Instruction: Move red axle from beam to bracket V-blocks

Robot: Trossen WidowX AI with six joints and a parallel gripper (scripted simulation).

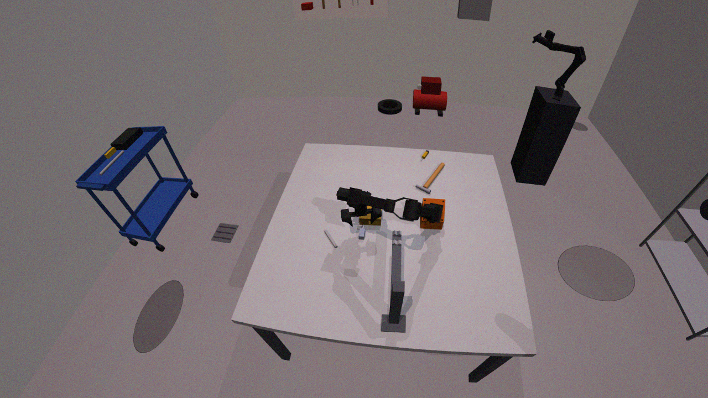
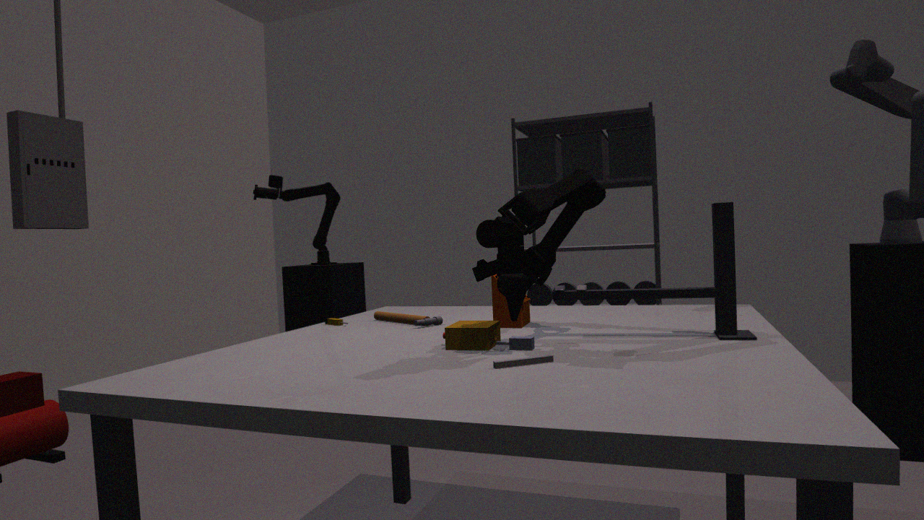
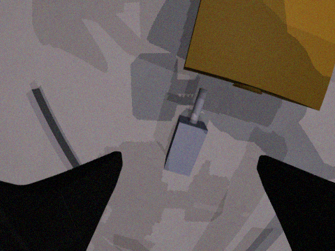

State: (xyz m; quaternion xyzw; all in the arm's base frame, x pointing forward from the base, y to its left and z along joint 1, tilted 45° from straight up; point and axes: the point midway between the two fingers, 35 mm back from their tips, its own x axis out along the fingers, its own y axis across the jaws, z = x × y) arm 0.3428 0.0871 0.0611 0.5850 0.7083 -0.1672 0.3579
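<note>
Now: the small grey block 1 cm to the right of my gripper tip and 6 cm below it. The rest, counted from my gripper tip: flat grey bar: 15 cm ahead, 6 cm to the left, 6 cm below; yellow beam: 3 cm behind, 11 cm to the right, 4 cm below.
</note>
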